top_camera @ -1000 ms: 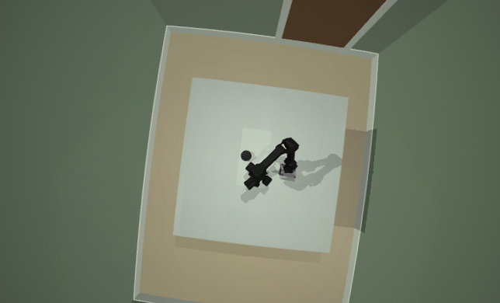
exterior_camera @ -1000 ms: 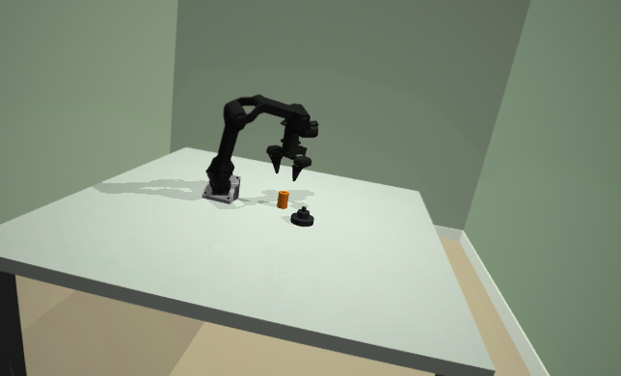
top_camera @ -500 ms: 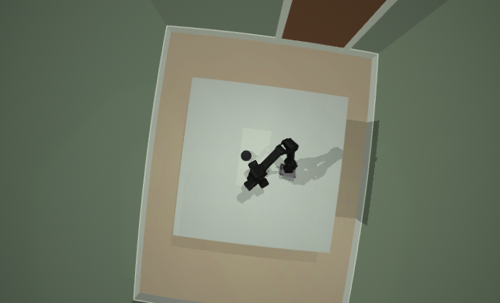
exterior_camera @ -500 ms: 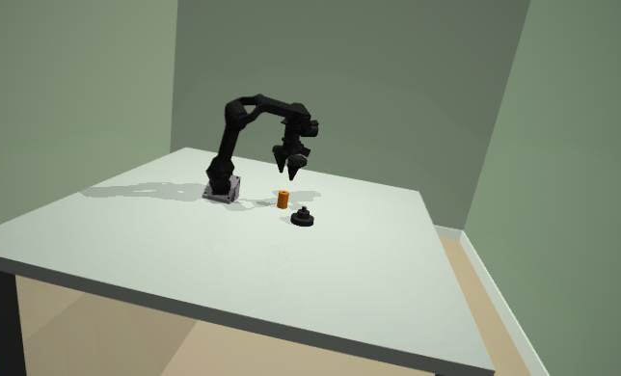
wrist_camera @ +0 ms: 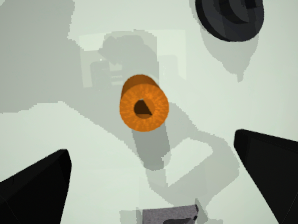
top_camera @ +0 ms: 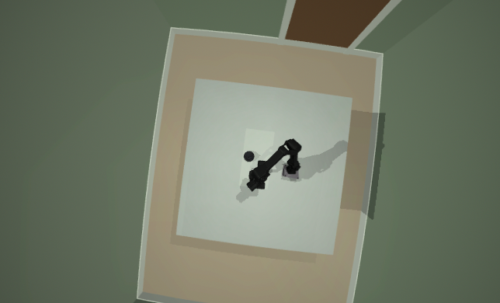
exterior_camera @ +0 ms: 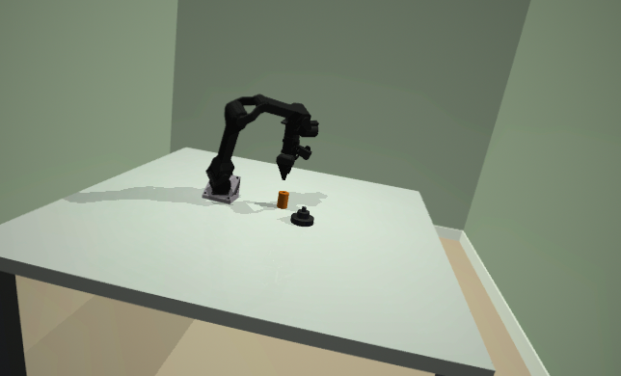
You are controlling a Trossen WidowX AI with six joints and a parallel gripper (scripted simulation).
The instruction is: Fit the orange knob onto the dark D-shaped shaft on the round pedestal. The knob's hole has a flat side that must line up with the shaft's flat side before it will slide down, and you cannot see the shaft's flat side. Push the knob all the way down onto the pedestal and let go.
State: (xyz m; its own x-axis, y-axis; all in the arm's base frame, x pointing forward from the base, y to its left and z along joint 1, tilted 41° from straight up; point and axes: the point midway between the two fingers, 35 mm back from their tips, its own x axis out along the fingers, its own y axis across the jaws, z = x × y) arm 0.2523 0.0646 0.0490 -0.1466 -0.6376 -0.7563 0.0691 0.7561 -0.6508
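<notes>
The orange knob lies 90 mm below my gripper tip. The rest, counted from my gripper tip: round dark pedestal (120 mm to the right, 90 mm below, 90 mm ahead).
</notes>
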